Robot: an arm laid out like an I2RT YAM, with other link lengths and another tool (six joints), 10 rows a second.
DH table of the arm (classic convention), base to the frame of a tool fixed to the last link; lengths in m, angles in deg. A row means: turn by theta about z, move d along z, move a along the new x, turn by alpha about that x. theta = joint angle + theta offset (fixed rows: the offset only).
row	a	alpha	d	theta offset
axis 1	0.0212	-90	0.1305	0
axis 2	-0.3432	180	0	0
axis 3	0.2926	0	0	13.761
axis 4	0.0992	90	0.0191	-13.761
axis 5	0	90	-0.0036	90
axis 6	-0.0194	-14.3	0.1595	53.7
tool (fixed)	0	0	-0.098	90
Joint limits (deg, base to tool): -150..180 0..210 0..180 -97..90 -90..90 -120..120
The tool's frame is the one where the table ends.
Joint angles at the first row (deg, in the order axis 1, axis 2, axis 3, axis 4, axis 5, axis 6):
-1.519, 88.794, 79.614, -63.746, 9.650, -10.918
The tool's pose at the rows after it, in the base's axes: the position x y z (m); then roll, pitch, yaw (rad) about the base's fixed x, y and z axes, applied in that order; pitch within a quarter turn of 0, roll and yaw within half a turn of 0:
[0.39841, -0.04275, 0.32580, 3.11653, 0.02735, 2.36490]
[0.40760, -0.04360, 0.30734, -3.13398, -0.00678, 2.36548]
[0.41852, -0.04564, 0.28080, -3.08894, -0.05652, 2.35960]
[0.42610, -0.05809, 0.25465, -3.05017, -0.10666, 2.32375]
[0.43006, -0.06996, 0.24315, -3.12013, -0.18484, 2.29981]
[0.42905, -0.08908, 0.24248, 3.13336, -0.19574, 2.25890]
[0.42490, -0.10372, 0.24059, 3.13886, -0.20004, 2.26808]
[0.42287, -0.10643, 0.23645, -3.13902, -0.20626, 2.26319]
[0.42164, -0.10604, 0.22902, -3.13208, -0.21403, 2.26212]
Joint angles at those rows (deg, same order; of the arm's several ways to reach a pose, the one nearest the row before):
-1.584, 92.705, 79.614, -64.206, 9.694, -11.704
-1.673, 95.482, 79.614, -64.117, 9.715, -11.814
-1.912, 99.351, 79.614, -64.095, 9.672, -11.792
-3.574, 103.067, 79.614, -64.029, 9.343, -11.552
-5.999, 104.639, 79.614, -63.025, 3.377, -11.791
-8.753, 104.792, 79.612, -62.215, 1.716, -11.813
-10.940, 104.858, 79.374, -62.217, 1.672, -14.590
-11.354, 104.989, 78.782, -61.952, 1.672, -14.786
-11.333, 105.318, 77.801, -61.233, 1.694, -14.786

